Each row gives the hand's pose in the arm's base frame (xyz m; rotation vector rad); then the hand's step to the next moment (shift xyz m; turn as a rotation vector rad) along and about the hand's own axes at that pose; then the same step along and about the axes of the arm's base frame.
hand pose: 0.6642 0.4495 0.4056 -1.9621 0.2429 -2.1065
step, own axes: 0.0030 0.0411 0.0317 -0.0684 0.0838 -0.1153
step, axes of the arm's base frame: 0.0343 -0.0386 -0.0066 -0.1048 -0.0655 -0.0986
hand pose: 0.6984 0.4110 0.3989 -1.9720 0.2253 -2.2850
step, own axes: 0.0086 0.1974 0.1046 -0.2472 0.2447 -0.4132
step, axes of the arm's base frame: 0.1002 -0.1994 -0.0136 -0.3748 -0.1797 -0.3450
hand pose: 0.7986 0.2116 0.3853 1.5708 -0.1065 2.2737
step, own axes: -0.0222 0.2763 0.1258 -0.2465 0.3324 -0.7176
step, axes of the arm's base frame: 0.0234 -0.2959 0.0675 -0.6752 -0.1787 -0.4454
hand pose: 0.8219 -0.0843 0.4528 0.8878 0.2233 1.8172
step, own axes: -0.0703 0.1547 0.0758 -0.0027 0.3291 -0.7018
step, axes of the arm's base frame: -0.0506 -0.1464 0.1031 -0.7043 0.0304 -0.3223
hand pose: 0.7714 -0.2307 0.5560 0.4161 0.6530 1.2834
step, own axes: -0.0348 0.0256 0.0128 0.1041 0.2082 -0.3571
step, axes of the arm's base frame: -0.0156 -0.0264 0.0330 -0.3735 0.1275 -0.1612
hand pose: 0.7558 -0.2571 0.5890 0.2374 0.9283 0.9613
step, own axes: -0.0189 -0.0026 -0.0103 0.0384 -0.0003 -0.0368
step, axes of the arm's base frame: -0.0108 -0.0185 0.0031 -0.0189 0.0223 -0.0444
